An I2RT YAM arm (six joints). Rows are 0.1 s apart.
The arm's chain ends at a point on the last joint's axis. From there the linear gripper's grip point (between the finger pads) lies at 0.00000 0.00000 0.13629 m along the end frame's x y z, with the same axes.
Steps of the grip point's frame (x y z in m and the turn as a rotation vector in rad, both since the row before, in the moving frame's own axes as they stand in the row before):
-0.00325 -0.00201 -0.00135 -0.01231 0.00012 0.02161
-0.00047 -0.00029 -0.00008 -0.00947 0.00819 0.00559
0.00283 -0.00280 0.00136 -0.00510 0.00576 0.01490
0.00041 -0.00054 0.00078 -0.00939 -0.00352 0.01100
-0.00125 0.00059 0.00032 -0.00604 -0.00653 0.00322
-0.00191 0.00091 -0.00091 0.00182 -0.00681 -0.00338
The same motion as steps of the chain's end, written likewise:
-0.00325 -0.00369 -0.00134 -0.01231 0.00012 0.02161
-0.00158 -0.00158 -0.00007 -0.00947 0.00819 0.00559
0.00205 -0.00350 0.00136 -0.00510 0.00576 0.01490
0.00090 -0.00182 0.00079 -0.00939 -0.00352 0.01100
-0.00036 -0.00023 0.00033 -0.00604 -0.00653 0.00322
-0.00098 0.00116 -0.00091 0.00182 -0.00681 -0.00338

